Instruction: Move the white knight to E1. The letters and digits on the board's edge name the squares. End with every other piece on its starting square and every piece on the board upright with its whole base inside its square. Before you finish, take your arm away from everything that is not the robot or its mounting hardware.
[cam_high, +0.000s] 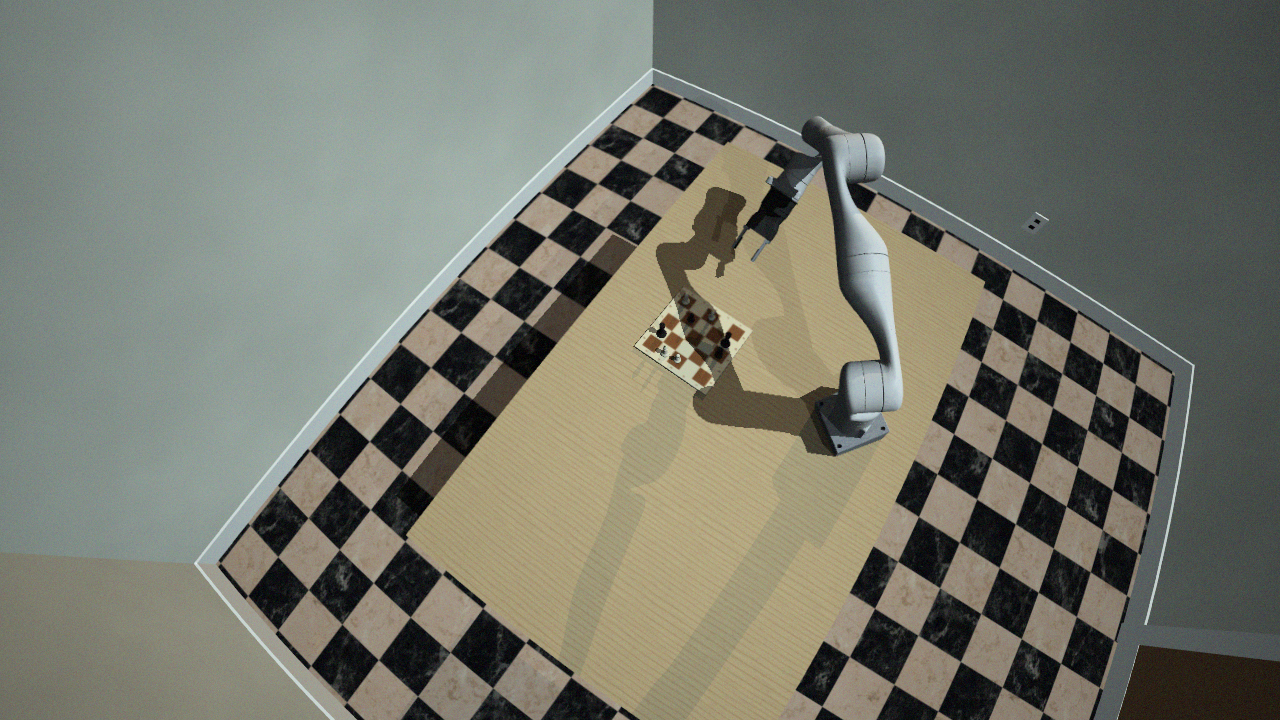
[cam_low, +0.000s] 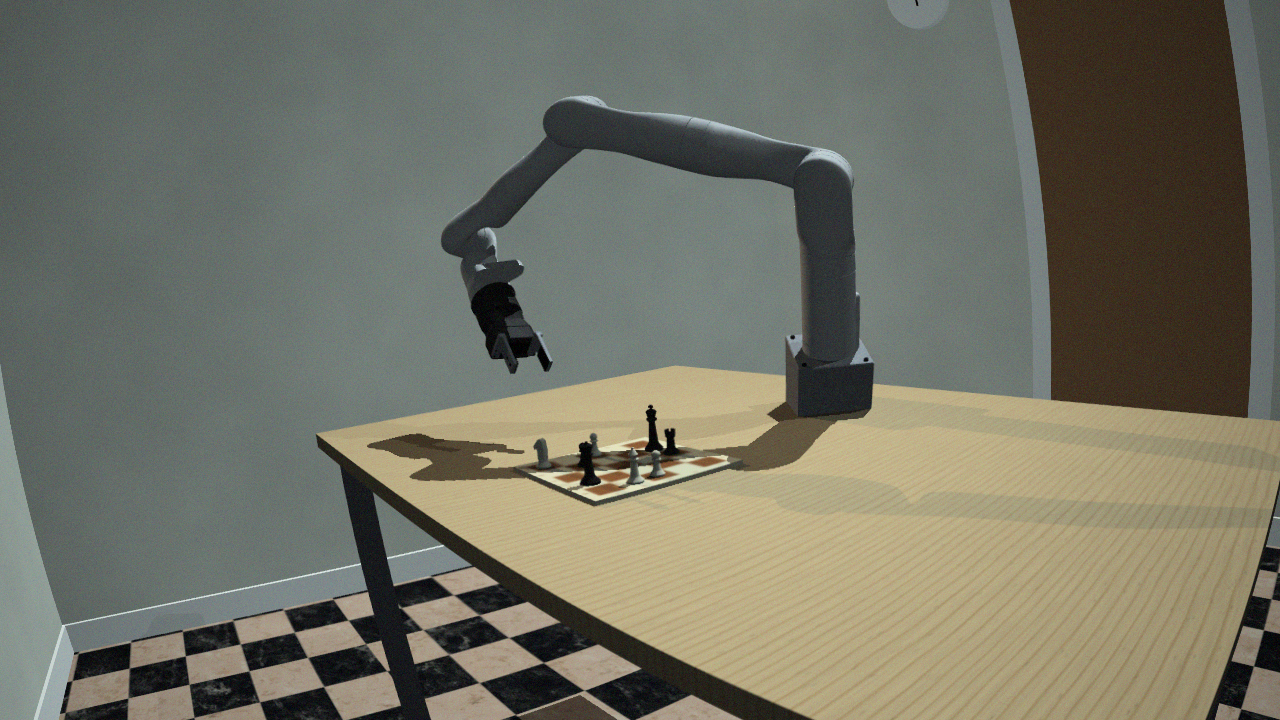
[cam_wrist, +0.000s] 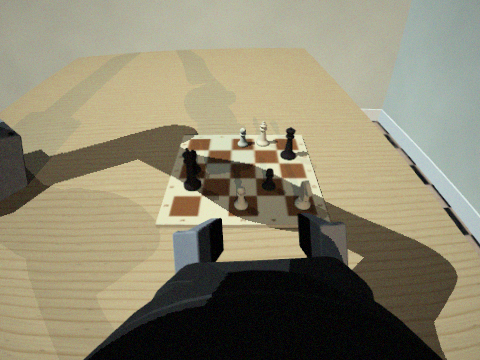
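My gripper is now 19 cm to the right of the black pawn and 11 cm above it. Also, from my hand: black king (18 cm to the left, 10 cm behind, 9 cm below); chessboard (23 cm to the left, 13 cm below, 4 cm behind).
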